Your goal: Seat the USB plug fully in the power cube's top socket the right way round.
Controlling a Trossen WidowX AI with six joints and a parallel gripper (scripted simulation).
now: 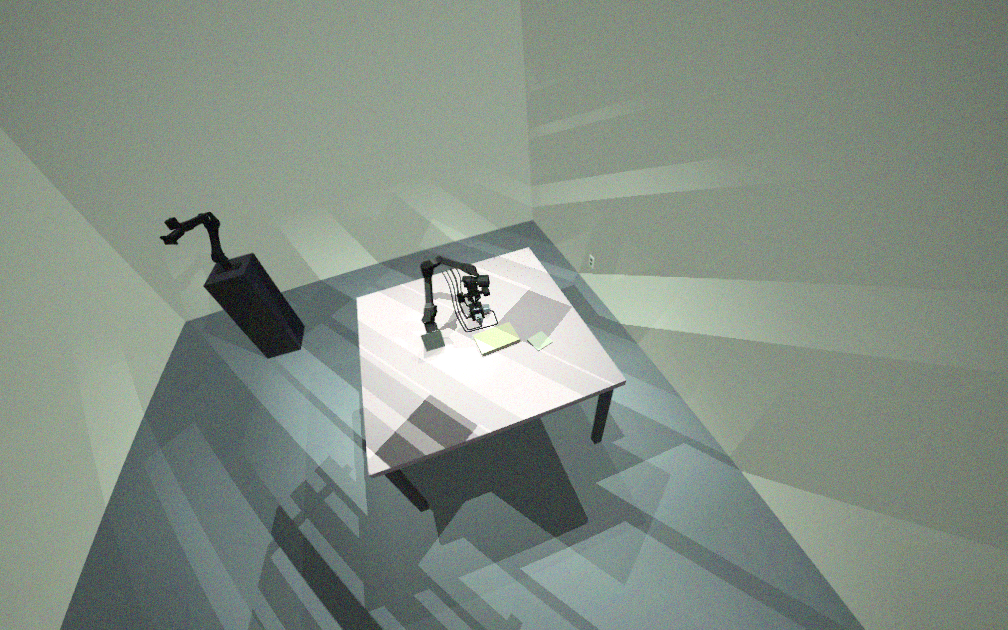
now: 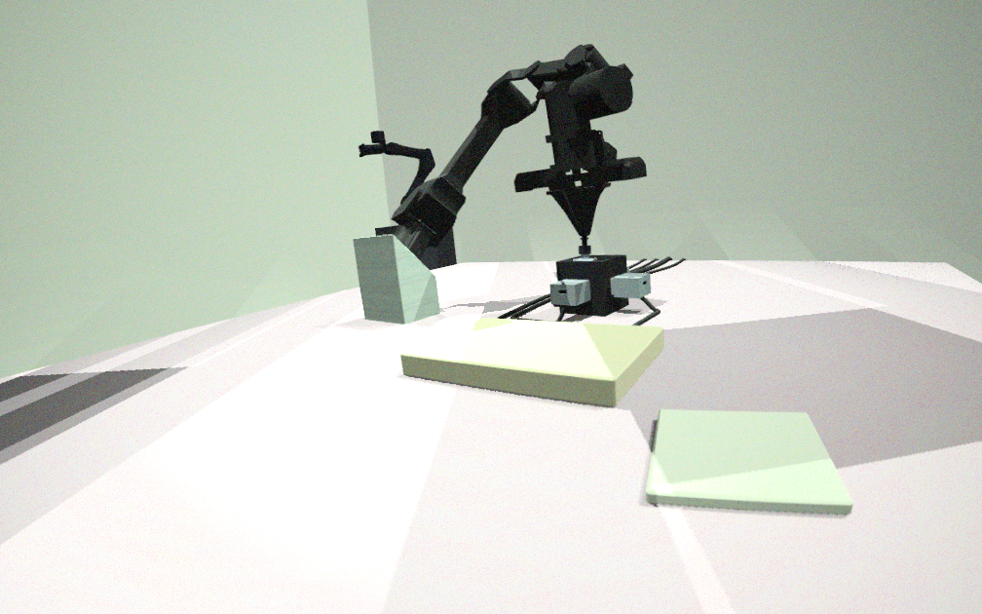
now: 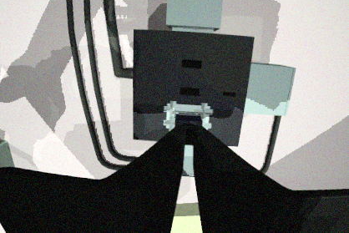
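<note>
The metal-rimmed socket is 40 mm below my gripper tip. Round my gripper tip: yellow-green slab: 220 mm to the right, 100 mm below, 60 mm ahead; USB plug: 20 mm below; thin green slab: 320 mm to the right, 280 mm ahead, 110 mm below.
</note>
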